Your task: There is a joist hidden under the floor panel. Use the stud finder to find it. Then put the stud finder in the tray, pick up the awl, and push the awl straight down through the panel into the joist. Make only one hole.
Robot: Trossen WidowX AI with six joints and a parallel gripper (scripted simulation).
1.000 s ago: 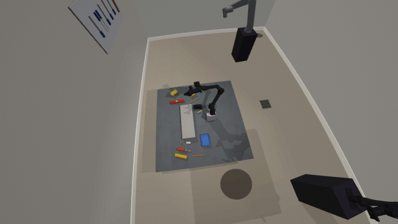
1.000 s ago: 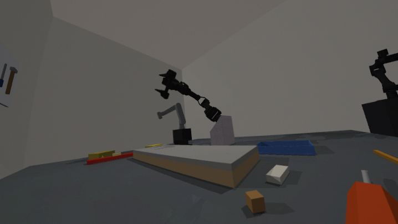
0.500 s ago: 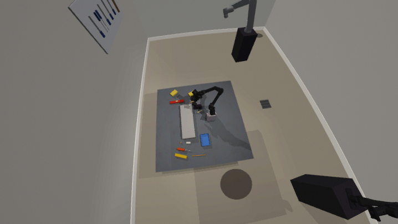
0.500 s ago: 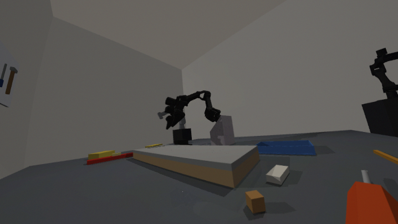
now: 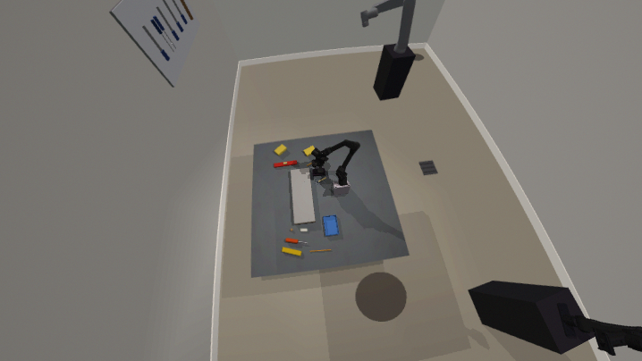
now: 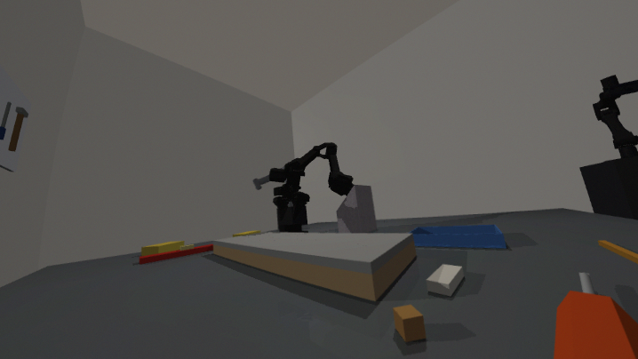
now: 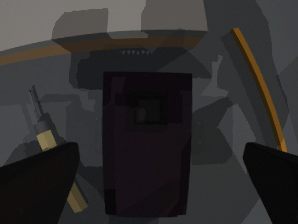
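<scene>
Now: gripper tip 30 mm above the black stud finder, 10 mm to the right of it and 10 mm short of it. Round my gripper tip: awl 100 mm to the left, 70 mm below, 10 mm ahead; then square light 20 mm below, 20 mm ahead; then red level 300 mm ahead, 170 mm to the right, 60 mm below.
</scene>
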